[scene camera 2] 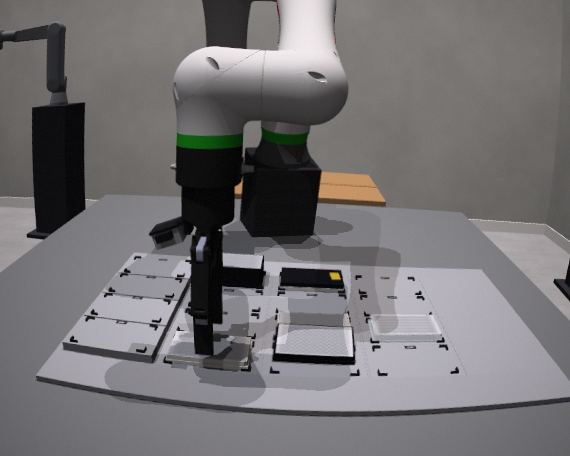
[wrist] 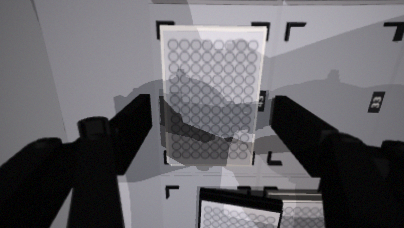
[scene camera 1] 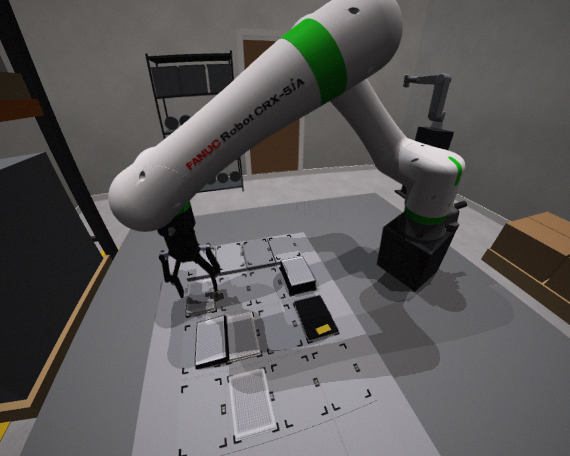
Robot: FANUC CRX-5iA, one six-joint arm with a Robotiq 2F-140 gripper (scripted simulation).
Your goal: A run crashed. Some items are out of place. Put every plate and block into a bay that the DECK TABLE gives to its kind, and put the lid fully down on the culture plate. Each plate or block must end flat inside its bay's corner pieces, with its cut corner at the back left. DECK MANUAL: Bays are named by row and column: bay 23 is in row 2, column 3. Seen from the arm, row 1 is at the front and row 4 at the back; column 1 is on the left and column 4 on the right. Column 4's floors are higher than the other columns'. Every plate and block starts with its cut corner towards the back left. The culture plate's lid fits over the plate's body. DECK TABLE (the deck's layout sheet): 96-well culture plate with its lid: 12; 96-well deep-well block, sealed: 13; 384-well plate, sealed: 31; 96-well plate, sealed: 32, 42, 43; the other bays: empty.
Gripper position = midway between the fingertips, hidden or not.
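Observation:
In scene camera 1: a 384-well plate (scene camera 1: pixel 252 410) and my gripper (scene camera 1: pixel 199 291). Scene camera 2 shows both too, my gripper (scene camera 2: pixel 209 337) and the 384-well plate (scene camera 2: pixel 385 328). The wrist view shows my gripper (wrist: pixel 212 111); the 384-well plate is out of frame in the wrist view.

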